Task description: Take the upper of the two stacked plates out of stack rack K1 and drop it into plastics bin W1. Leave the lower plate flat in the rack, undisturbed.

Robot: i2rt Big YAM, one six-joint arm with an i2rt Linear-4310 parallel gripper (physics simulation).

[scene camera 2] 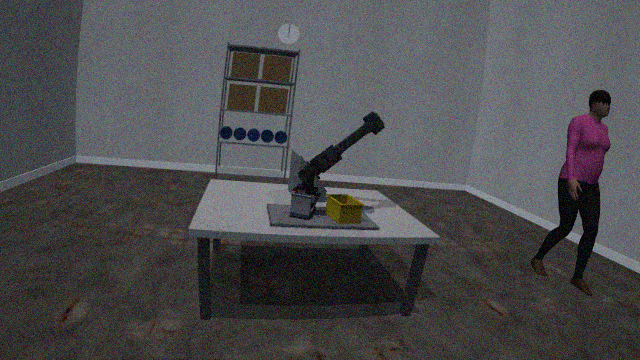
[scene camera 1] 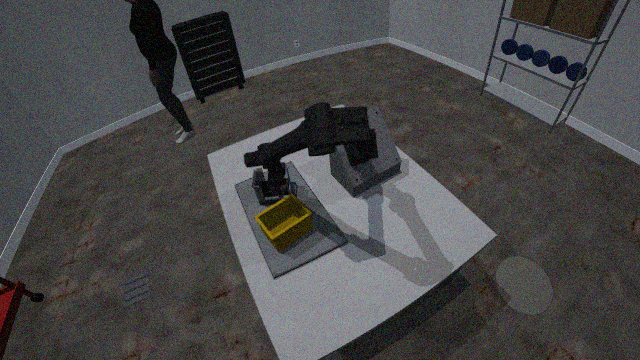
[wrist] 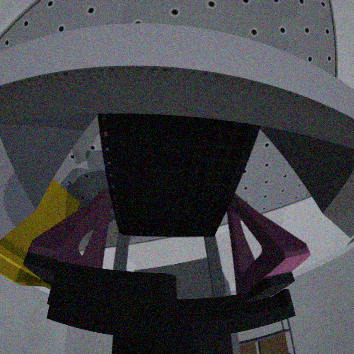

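Where they show: gripper, between the fingertips: (scene camera 1: 281,188) (wrist: 169,195); arm's base, origin of its link: (scene camera 1: 355,149).
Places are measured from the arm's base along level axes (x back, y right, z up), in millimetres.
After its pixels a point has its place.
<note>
Stack rack K1 (scene camera 1: 258,187) @[z -51, x -409, y 56 mm] (scene camera 2: 302,206) @[z -92, x -415, y 96 mm] is a small grey open-sided holder on the grey board; its curved-looking wall (wrist: 175,92) crosses the wrist view. A black plate (wrist: 175,172) @[z -103, x -354, y 84 mm] lies in the rack. Whether it is the upper or lower one I cannot tell, and no second plate can be made out. My gripper (scene camera 1: 274,188) @[z -119, x -320, y 70 mm] (scene camera 2: 306,192) (wrist: 169,195) @[z -119, x -320, y 70 mm] is open and low at the rack, its dark purple fingers on either side of the plate with nothing held. Yellow plastics bin W1 (scene camera 1: 297,232) @[z -111, x -345, y -173 mm] (scene camera 2: 345,211) @[z -91, x -456, y -105 mm] (wrist: 42,220) @[z -105, x -337, y -50 mm] stands beside the rack; part of its inside is hidden.
The grey board (scene camera 1: 300,257) @[z -154, x -373, y -248 mm] (scene camera 2: 280,221) @[z -154, x -471, y 200 mm] carries rack and bin on the white table (scene camera 1: 305,310) @[z -167, x -438, y -431 mm] (scene camera 2: 225,212) @[z -167, x -364, y 464 mm]. My arm's large grey base (scene camera 1: 367,175) @[z -87, x 11, y -77 mm] stands behind the board. A shelf unit (scene camera 1: 542,75) (scene camera 2: 257,81) and people stand away from the table.
</note>
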